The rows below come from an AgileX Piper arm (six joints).
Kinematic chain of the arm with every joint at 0, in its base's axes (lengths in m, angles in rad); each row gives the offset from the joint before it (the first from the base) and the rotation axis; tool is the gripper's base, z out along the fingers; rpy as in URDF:
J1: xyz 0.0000 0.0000 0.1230 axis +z
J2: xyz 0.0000 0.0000 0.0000 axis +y
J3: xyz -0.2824 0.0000 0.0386 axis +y
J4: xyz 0.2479 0.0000 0.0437 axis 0.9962 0 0.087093
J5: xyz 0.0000 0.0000 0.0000 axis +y
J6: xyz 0.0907 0.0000 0.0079 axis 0.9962 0 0.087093
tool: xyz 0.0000 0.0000 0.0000 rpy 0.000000 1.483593 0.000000
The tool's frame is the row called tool.
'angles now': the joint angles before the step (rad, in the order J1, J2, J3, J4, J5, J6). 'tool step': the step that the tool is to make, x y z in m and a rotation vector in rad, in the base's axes. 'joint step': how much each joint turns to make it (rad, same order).
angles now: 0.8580, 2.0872, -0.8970, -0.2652, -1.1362, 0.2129
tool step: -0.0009, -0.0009, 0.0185, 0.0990, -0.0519, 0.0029
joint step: 0.0000, -0.0274, 0.0000, 0.0084, -0.0849, 0.0022
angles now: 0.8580, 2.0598, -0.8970, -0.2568, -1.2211, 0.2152
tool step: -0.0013, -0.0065, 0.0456, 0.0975, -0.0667, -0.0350
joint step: 0.0000, -0.1158, 0.0000, 0.0394, 0.0001, -0.0077
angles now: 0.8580, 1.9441, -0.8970, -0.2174, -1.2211, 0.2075
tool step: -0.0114, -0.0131, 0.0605, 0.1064, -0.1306, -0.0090
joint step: -0.0001, -0.1595, -0.0001, -0.0012, -0.0001, -0.0307
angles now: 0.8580, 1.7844, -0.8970, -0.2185, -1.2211, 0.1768
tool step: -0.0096, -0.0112, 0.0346, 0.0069, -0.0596, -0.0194
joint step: 0.0000, -0.1129, 0.0001, -0.0062, 0.0761, -0.0277
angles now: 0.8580, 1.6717, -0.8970, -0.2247, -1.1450, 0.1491
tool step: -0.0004, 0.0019, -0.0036, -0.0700, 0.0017, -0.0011
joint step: 0.0001, -0.0059, -0.0001, -0.0268, 0.0653, -0.0157
